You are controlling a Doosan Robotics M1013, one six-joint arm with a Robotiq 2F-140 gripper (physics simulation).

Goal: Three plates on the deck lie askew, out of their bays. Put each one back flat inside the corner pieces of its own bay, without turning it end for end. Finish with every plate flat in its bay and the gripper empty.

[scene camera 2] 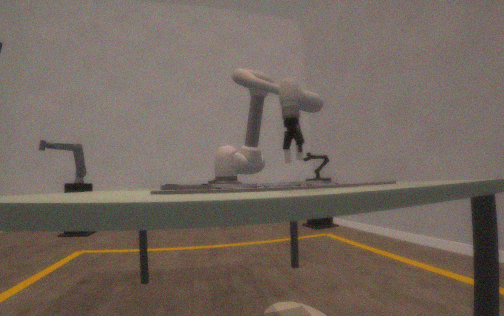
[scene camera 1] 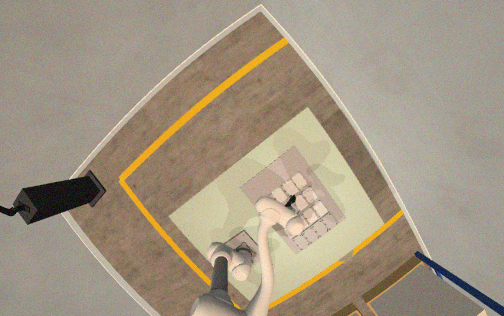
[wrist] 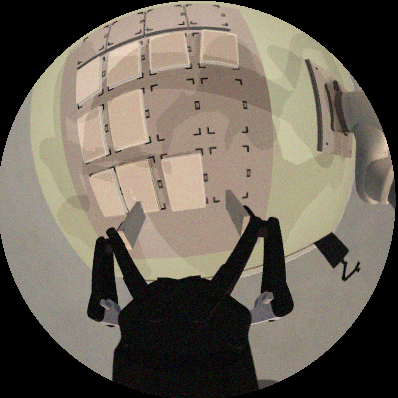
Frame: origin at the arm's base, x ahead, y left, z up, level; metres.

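Where they show: gripper, fingertip midpoint: (scene camera 2: 293, 161) (scene camera 1: 282, 200) (wrist: 182, 204); arm's base, link origin: (scene camera 1: 243, 253) (wrist: 337, 111).
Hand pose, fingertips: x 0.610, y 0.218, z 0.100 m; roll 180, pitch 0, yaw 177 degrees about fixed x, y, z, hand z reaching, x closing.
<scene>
Each offset is from my fingertips to the top centre of the thing. "*": to the spot under its first point. Level surfaces: height alone.
My gripper (scene camera 1: 291, 201) (scene camera 2: 294, 157) (wrist: 182, 204) is open and empty, above the deck (scene camera 1: 280, 172) (scene camera 2: 360, 183) (wrist: 175, 242). In the wrist view a pale plate @(0.000 m ahead, 0.006 m left, 0.095 m down) (wrist: 184, 182) lies flat between the fingers' lines, below them, with corner pieces at its far edge. To its left, a second plate @(0.112 m ahead, 0.007 m right, 0.095 m down) (wrist: 139, 182) and an outer plate @(0.211 m ahead, 0.010 m right, 0.098 m down) (wrist: 106, 192) lie with edges touching or nearly so; the outer one looks turned. Two plates @(0.097 m ahead, 0.169 m right, 0.098 m down) (wrist: 128, 119) @(0.204 m ahead, 0.174 m right, 0.098 m down) (wrist: 93, 132) lie in the middle row. The far row holds plates, including one at its right (wrist: 220, 48). Exact seating is unclear.
Bays with black corner pieces show right of the plates. A dark rail @(* 0.021 m back, 0.411 m right, 0.108 m down) (wrist: 165, 31) crosses the deck beyond the far row. The arm's base plate (wrist: 327, 120) stands on the table @(0.123 m down) (wrist: 295, 180) at the right. Two small dark arms (scene camera 2: 75, 155) (scene camera 2: 320, 167) stand behind the table.
</scene>
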